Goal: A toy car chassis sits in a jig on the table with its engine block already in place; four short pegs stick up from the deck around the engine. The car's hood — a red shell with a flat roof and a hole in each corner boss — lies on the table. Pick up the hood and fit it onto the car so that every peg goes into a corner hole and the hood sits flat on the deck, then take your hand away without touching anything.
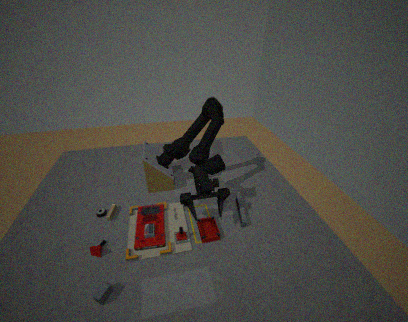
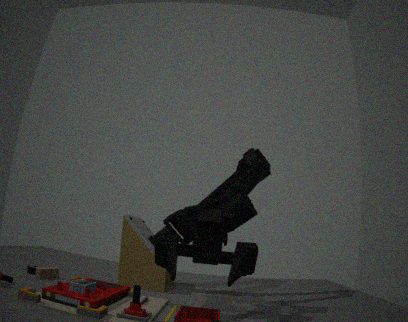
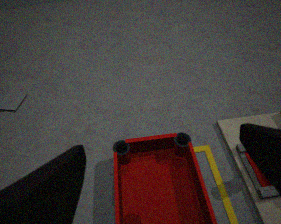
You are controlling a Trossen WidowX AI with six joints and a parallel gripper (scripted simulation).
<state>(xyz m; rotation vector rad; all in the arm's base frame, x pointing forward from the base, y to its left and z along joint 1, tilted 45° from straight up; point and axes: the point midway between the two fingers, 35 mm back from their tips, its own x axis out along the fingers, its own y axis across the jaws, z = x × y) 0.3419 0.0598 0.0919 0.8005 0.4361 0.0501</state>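
My gripper tip is now 7 cm above the red hood and 1 cm past it. From my gripper tip the other things lie so: tan block: 36 cm to the right, 21 cm behind, 7 cm below; wheel: 40 cm to the right, 23 cm behind, 7 cm below.
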